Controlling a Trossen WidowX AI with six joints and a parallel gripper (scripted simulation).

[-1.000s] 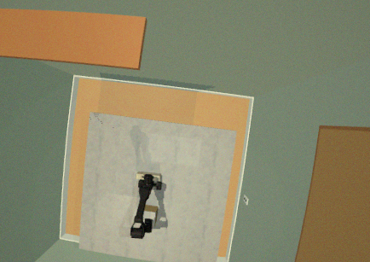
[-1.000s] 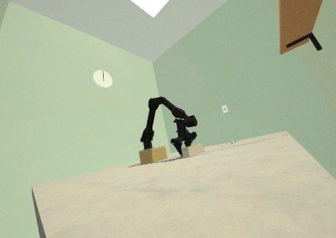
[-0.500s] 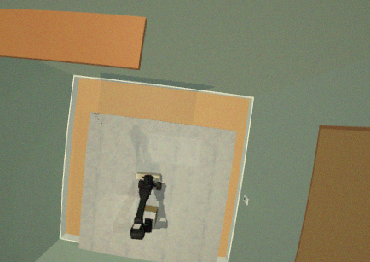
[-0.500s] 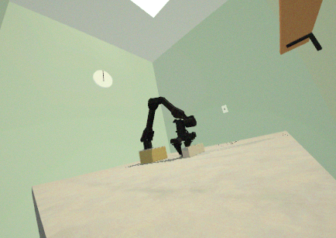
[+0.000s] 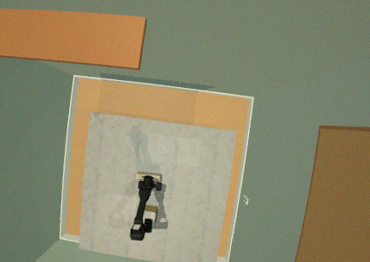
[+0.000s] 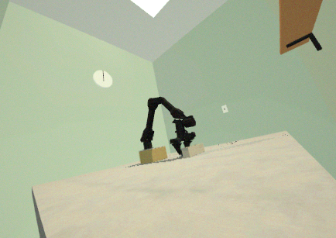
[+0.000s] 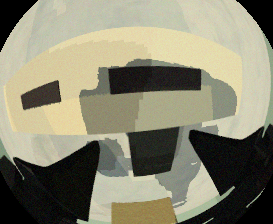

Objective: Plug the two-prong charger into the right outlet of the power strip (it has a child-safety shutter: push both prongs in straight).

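My gripper tip is 30 mm short of the black two-prong charger and 10 mm below it.
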